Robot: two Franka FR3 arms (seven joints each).
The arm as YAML. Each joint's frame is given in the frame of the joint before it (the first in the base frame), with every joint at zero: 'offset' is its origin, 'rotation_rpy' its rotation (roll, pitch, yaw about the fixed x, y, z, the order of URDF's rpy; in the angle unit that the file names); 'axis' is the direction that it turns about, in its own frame. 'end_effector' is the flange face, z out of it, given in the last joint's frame.
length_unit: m
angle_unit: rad
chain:
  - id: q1
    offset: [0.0, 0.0, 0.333]
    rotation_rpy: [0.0, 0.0, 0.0]
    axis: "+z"
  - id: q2
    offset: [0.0, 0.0, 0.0]
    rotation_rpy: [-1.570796, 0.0, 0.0]
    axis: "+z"
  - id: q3
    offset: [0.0, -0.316, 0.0]
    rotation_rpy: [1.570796, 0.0, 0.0]
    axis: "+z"
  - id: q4
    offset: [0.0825, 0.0, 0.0]
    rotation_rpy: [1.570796, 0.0, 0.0]
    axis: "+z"
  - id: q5
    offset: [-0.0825, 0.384, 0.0]
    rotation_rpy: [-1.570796, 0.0, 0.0]
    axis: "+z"
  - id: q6
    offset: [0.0, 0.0, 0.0]
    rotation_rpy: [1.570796, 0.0, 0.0]
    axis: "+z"
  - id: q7
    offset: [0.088, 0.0, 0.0]
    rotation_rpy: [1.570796, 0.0, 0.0]
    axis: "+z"
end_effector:
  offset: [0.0, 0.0, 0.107]
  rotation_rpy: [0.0, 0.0, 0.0]
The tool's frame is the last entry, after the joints.
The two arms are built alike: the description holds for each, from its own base.
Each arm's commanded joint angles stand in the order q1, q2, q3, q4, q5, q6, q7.
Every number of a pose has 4 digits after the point. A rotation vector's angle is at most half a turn.
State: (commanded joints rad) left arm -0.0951 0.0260 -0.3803 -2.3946 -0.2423 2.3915 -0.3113; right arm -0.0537 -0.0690 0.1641 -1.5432 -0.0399 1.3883 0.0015
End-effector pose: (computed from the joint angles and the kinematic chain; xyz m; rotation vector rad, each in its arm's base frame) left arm 0.4357 -0.2269 0.3044 2.9901 0.0237 -0.1376; right arm 0.5106 0.0552 0.6586 3.0793 0.1579 -0.1293
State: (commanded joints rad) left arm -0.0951 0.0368 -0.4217 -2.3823 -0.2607 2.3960 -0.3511; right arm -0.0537 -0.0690 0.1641 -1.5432 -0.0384 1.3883 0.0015
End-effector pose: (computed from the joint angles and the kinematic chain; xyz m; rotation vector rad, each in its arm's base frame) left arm 0.4298 -0.2470 0.3050 2.9745 0.0421 -0.1476; right arm 0.5106 0.0554 0.6586 3.0808 0.1583 -0.1295
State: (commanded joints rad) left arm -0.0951 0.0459 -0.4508 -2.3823 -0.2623 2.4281 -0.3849; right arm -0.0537 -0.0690 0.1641 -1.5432 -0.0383 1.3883 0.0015
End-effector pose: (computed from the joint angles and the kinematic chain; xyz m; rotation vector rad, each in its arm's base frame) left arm 0.4256 -0.2601 0.3039 2.9660 0.0564 -0.1247; right arm 0.5106 0.0554 0.6586 3.0809 0.1584 -0.1295
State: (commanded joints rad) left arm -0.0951 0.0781 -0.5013 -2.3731 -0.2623 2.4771 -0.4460; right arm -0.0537 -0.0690 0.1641 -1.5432 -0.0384 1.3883 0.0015
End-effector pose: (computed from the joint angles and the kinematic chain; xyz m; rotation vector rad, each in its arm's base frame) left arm 0.4188 -0.2841 0.2982 2.9473 0.0825 -0.1086; right arm 0.5106 0.0554 0.6586 3.0808 0.1583 -0.1295
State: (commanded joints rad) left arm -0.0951 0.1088 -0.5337 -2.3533 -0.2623 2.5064 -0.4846; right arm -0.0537 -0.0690 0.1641 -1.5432 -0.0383 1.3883 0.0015
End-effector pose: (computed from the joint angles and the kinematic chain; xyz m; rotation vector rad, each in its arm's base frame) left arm 0.4171 -0.3019 0.2958 2.9262 0.0987 -0.1014; right arm 0.5106 0.0554 0.6586 3.0809 0.1584 -0.1295
